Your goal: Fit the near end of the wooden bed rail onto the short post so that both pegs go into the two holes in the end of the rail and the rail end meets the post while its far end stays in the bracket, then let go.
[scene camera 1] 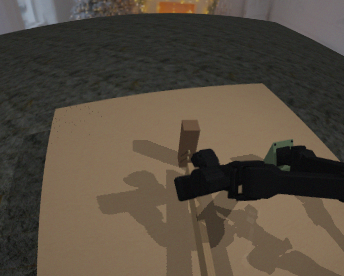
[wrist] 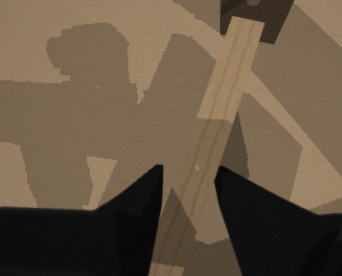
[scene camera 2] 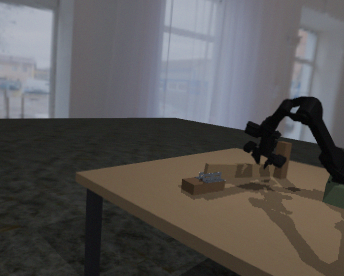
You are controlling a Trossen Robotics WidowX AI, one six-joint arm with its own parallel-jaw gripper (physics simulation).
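Frame: origin at the arm's base, x ahead, y left, z up, level; millimetres.
Seen in the pictures: gripper, between the fingertips: [wrist: 189, 172] [scene camera 2: 261, 167]; arm's base, origin of its link: [scene camera 1: 283, 156] [scene camera 2: 342, 176].
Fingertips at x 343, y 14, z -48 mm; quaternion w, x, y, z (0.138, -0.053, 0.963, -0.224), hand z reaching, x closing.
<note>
Pixels of each thing's top centre, then the offset from my fingertips to it. "*": a spot on its surface instead. Level surfaces: height alone.
- wooden bed rail, centre of its top: [scene camera 1: 202, 222] [scene camera 2: 244, 160] dx +16, dy +130, dz +43 mm
- tan table, height of its surface: dz -64 mm
- short upright post, a spot on its surface: [scene camera 1: 189, 137] * dx -17, dy -127, dz +87 mm
The wooden bed rail [scene camera 1: 206, 253] [scene camera 2: 223, 170] [wrist: 224, 82] stands on edge on the tan table [scene camera 1: 89, 164] [scene camera 2: 143, 178]. Its far end sits in the grey metal bracket [scene camera 2: 210, 177] on a brown block [scene camera 2: 198, 187] [wrist: 276, 19]. Its near end reaches close to the short upright post [scene camera 1: 189, 137] [scene camera 2: 283, 159]. The pegs [scene camera 1: 187, 155] show on the post's face just beside my gripper; I cannot tell whether the rail end touches the post. My black gripper [scene camera 1: 192, 165] [scene camera 2: 262, 163] [wrist: 189, 172] straddles the rail near the post, fingers shut on its two sides.
A green mount [scene camera 1: 275, 153] holds the arm's base at the table's right side. The table's left edge [scene camera 2: 80, 178] drops to a dark carpeted floor. Arm shadows cross the table top.
</note>
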